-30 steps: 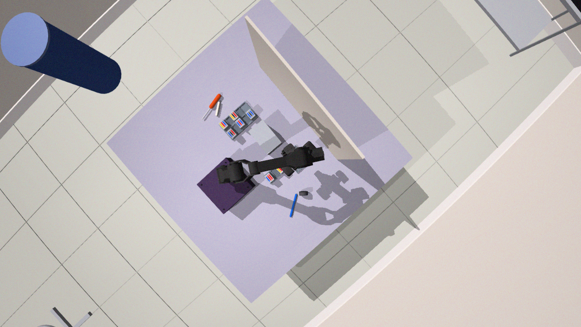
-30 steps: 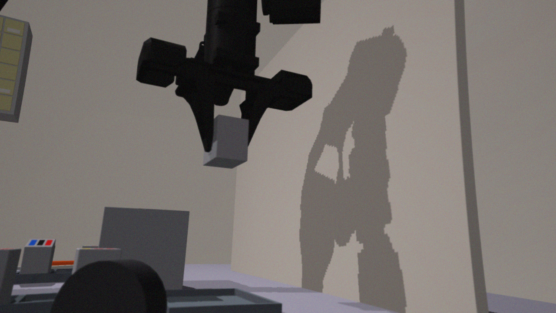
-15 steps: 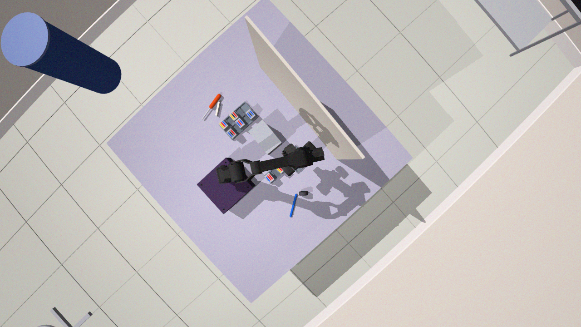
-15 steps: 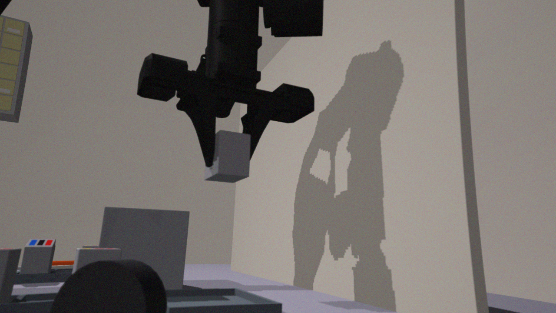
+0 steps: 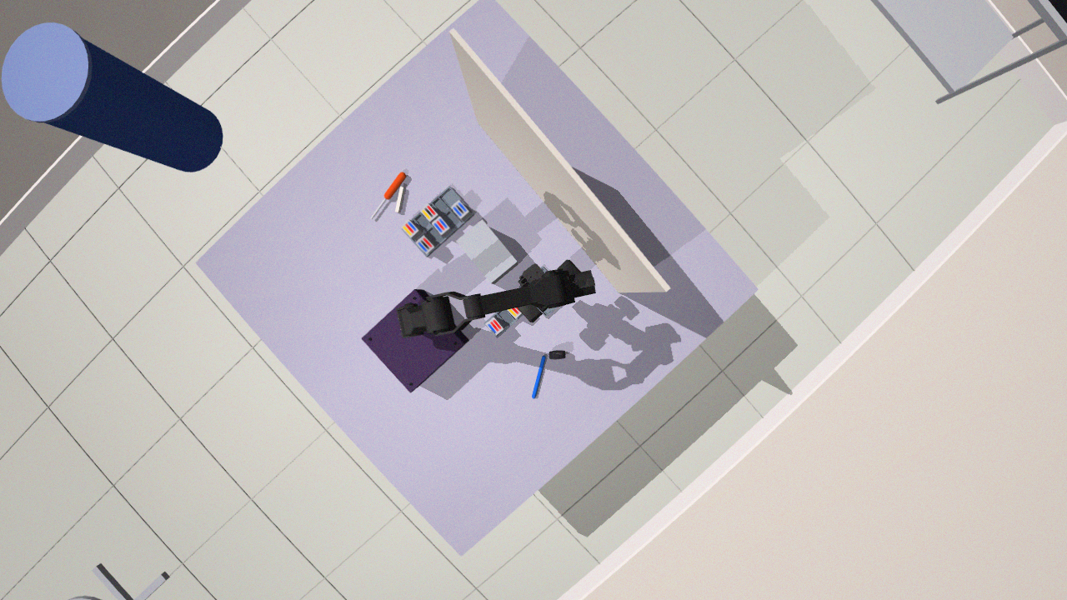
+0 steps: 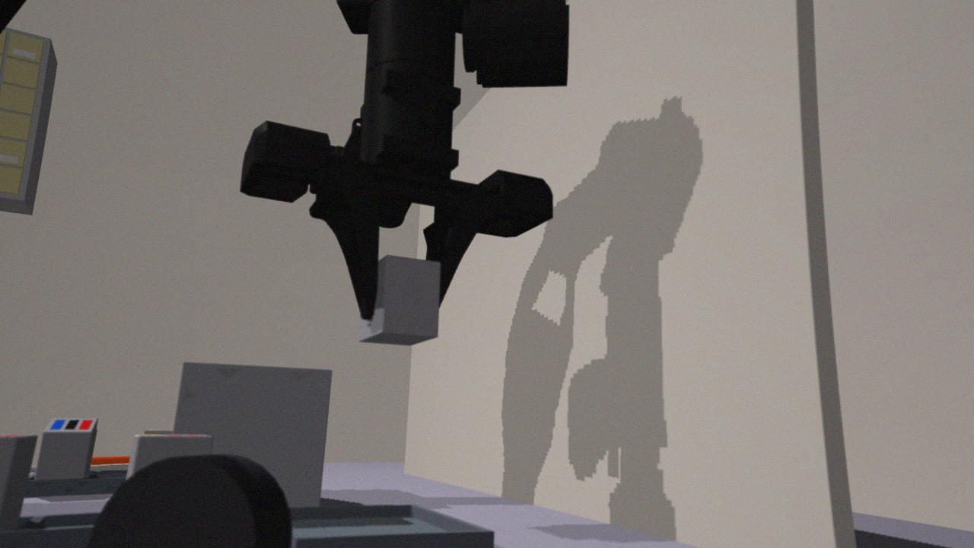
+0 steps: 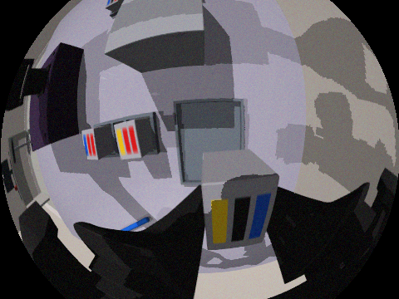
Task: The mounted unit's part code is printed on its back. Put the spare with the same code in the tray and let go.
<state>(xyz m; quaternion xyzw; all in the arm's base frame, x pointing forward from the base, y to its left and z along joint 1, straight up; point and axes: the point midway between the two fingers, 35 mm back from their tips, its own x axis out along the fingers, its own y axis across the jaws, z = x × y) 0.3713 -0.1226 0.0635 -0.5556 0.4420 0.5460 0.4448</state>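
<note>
The dark grey tray lies 12 cm below my gripper tip and 1 cm behind it. Round my gripper tip: pale grey mounted unit (20 cm to the left, 10 cm behind, 7 cm below); blue pen (22 cm to the right, 16 cm behind, 12 cm below); tall beige wall panel (23 cm to the left, 14 cm ahead, 10 cm above).
</note>
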